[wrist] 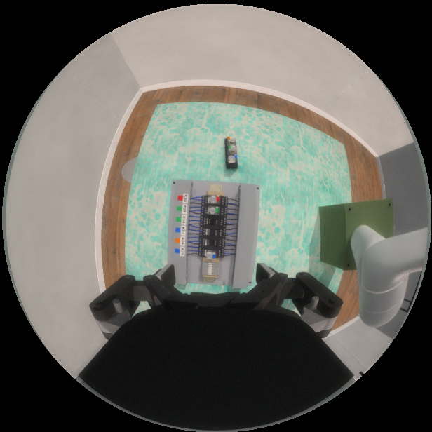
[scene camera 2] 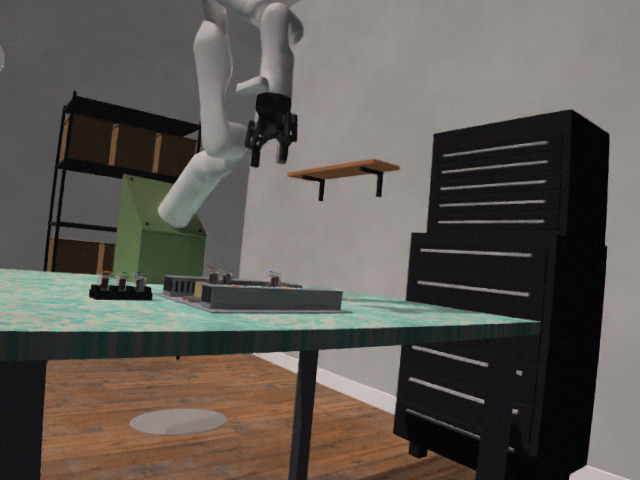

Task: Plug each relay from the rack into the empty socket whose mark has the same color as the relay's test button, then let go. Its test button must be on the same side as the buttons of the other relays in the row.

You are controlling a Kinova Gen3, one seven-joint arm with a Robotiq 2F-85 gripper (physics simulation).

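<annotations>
My gripper is visible in the wrist view and in scene camera 2; on it, (wrist: 273,287) and (scene camera 2: 254,132) are the same spot.
</annotations>
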